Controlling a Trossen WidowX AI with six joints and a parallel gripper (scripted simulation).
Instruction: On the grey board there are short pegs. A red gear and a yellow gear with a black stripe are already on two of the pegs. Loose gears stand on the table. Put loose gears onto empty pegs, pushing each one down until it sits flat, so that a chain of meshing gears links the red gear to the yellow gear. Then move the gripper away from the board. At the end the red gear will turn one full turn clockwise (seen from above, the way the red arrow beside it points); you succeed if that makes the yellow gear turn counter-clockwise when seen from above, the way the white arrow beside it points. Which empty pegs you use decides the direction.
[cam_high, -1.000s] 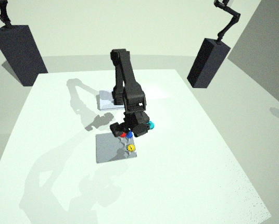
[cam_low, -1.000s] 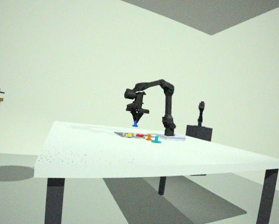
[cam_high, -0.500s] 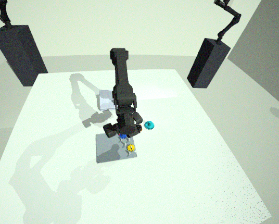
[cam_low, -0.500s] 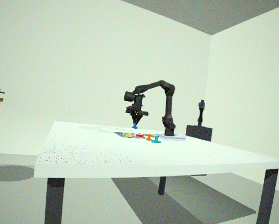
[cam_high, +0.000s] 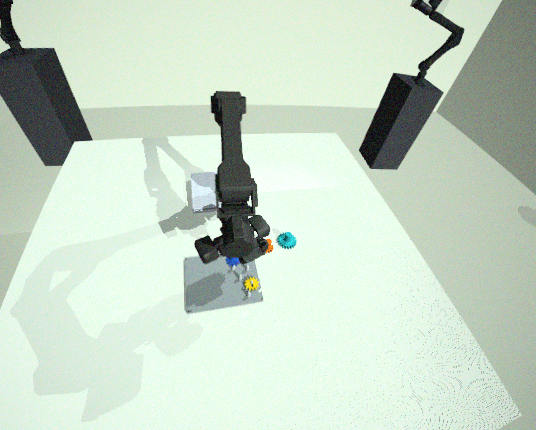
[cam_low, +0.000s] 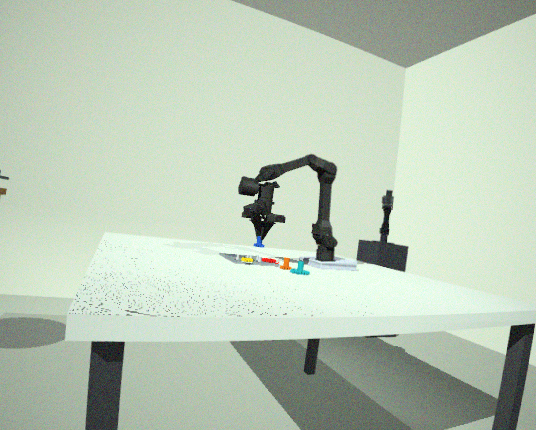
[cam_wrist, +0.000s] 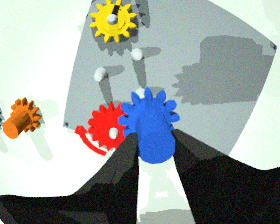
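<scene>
Right now the red gear is 4 cm behind my gripper tip, 1 cm to the left of it and 7 cm below it. From my gripper tip the other things lie so: blue gear: 1 cm below; then yellow gear: 5 cm ahead, 5 cm to the left, 7 cm below; then orange gear: 7 cm behind, 11 cm to the left, 7 cm below.
</scene>
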